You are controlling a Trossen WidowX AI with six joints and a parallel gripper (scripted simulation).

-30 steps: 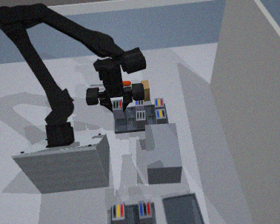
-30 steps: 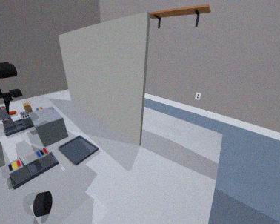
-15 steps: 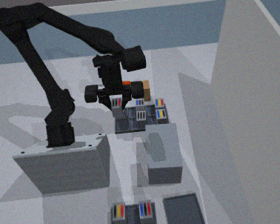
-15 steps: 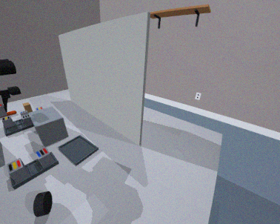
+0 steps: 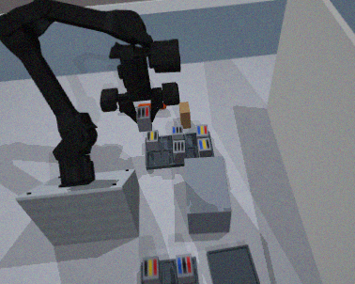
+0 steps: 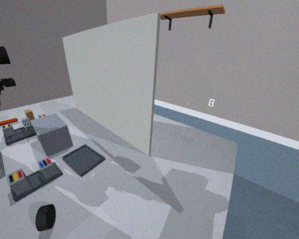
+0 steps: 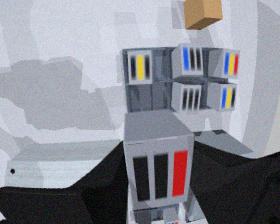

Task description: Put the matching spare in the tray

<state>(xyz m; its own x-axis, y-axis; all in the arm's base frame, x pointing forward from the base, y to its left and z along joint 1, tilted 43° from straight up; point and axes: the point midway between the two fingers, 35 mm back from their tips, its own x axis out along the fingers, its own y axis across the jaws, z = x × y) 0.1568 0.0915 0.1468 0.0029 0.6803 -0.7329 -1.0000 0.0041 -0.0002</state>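
Now: gripper tip 36 cm to the left of the tray, 17 cm short of it and 16 cm above it. Also, from my gripper tip: tan block: 15 cm to the left, 13 cm below, 11 cm ahead; then white wall panel: 37 cm ahead, 18 cm to the right, 6 cm above; then black ring: 49 cm to the right, 14 cm below, 1 cm ahead.
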